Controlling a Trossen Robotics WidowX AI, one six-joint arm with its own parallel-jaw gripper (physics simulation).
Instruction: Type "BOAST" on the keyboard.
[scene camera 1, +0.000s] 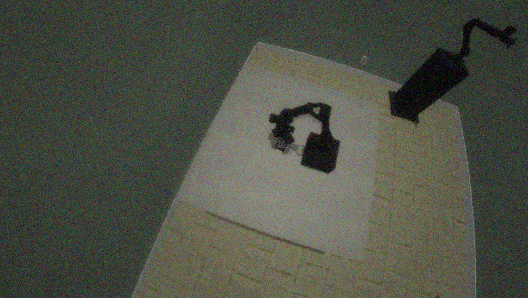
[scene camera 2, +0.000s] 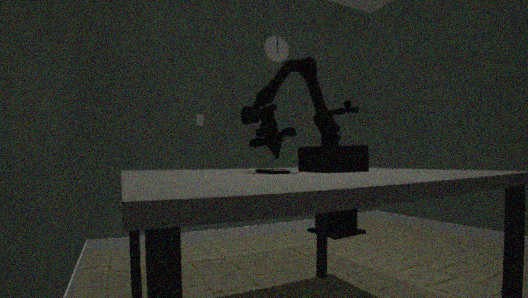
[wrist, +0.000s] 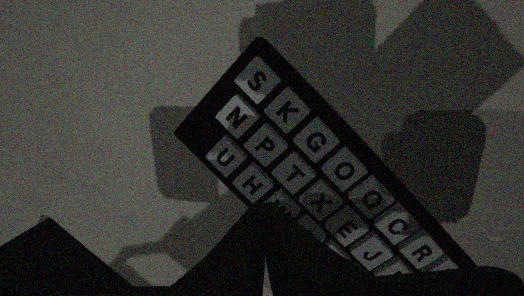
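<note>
The dark keyboard lies flat on the table, slanting down to the right in the wrist view. Its light keys include the S key, the O key and the T key. The B and A keys do not show in the wrist view; the gripper hides the lower keys. My gripper is shut and empty, pointing down. Its tips stand a little above the keyboard, apart from it, and in the wrist view they overlap the row right of the H key.
My arm stands on a dark box beside the keyboard on the white table. A second arm on a tall dark pedestal stands off the table. Broad arm shadows cross the keyboard and table.
</note>
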